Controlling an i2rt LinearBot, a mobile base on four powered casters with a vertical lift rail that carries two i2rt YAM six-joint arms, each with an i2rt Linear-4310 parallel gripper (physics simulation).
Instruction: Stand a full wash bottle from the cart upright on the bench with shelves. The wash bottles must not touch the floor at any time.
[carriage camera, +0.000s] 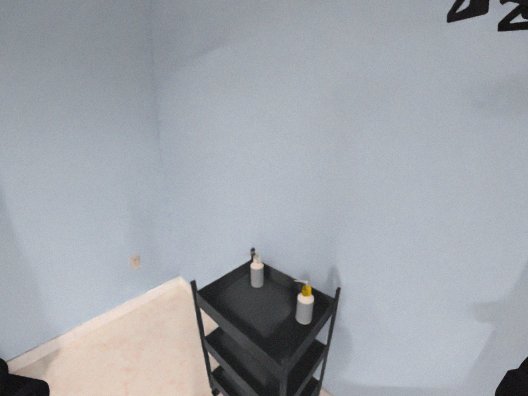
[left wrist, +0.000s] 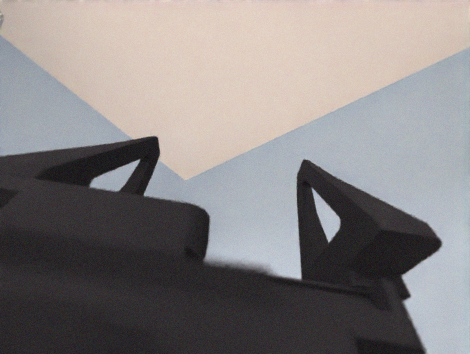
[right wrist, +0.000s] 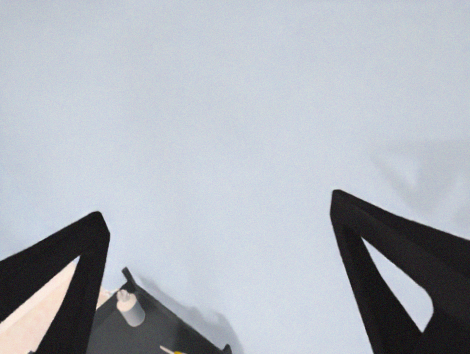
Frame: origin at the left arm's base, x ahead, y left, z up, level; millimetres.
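Where they show: left gripper, fingertip midpoint: (left wrist: 229, 156); right gripper, fingertip midpoint: (carriage camera: 473, 22) (right wrist: 217, 212).
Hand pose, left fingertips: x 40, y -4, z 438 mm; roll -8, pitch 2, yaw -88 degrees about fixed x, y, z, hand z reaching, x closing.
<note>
Each offset is from my left fingertips to the top centre of the thing. Level surfaces: height alone.
A wash bottle with a yellow cap {dx +456, dy -454, dz -492 mm} (carriage camera: 304, 309) stands upright near the right side of the black cart's top tray {dz -666 mm} (carriage camera: 240, 330) (right wrist: 115, 342); in the right wrist view its spout and a bit of its yellow cap show at the bottom edge. A second bottle with a whitish cap {dx +649, dy -270, dz -492 mm} (carriage camera: 257, 275) (right wrist: 131, 311) stands upright near the tray's back corner. Both have grey bodies and white shoulders. My right gripper (right wrist: 217, 212) (carriage camera: 474, 25) is open and empty, high above and apart from the cart. My left gripper (left wrist: 229, 156) is open and empty, against wall and ceiling. The bench with shelves does not show.
The cart has lower shelves and stands close to the blue wall (carriage camera: 390, 200). A wall socket {dx +1151, dy +699, dz -871 mm} (carriage camera: 135, 262) is on the left wall. Pale floor {dz -1328 mm} (carriage camera: 135, 350) shows left of the cart. Dark arm parts (carriage camera: 22, 385) show at both lower corners of the carriage view.
</note>
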